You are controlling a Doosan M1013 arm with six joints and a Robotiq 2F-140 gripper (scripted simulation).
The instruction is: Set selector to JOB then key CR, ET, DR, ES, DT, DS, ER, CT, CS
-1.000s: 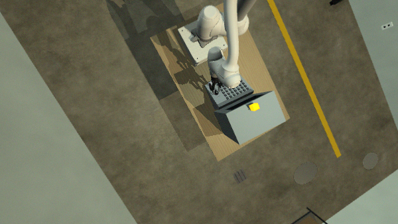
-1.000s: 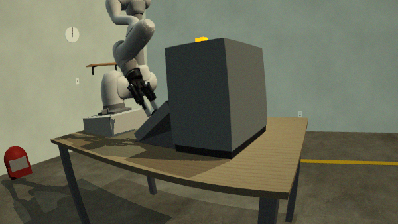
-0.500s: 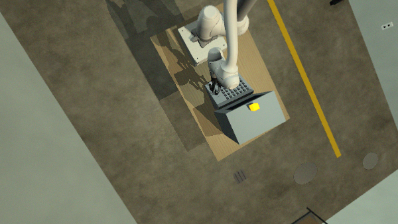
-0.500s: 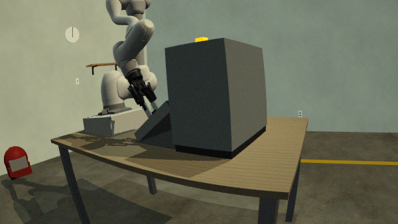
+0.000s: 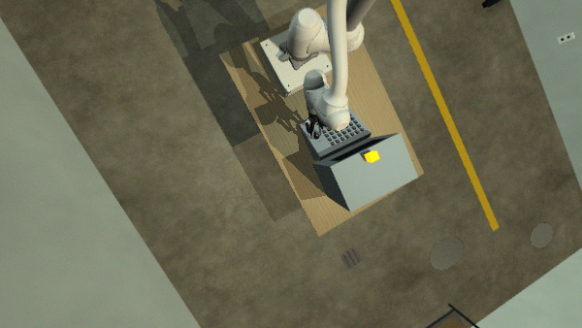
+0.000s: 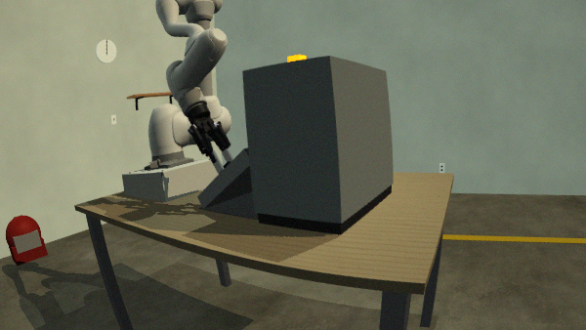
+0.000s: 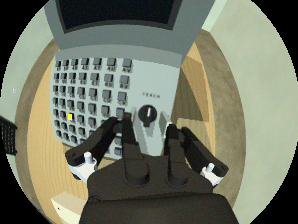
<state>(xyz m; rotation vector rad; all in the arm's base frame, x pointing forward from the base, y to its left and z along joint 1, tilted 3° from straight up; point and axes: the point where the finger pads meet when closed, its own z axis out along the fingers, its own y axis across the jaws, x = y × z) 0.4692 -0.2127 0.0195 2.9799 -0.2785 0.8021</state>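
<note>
The black selector knob is 2 cm below my hand and 2 cm ahead of it. The rest, counted from my hand: key: 19 cm to the left, 5 cm below, 2 cm ahead; then sloped keypad: 10 cm to the left, 7 cm below, 6 cm ahead.
</note>
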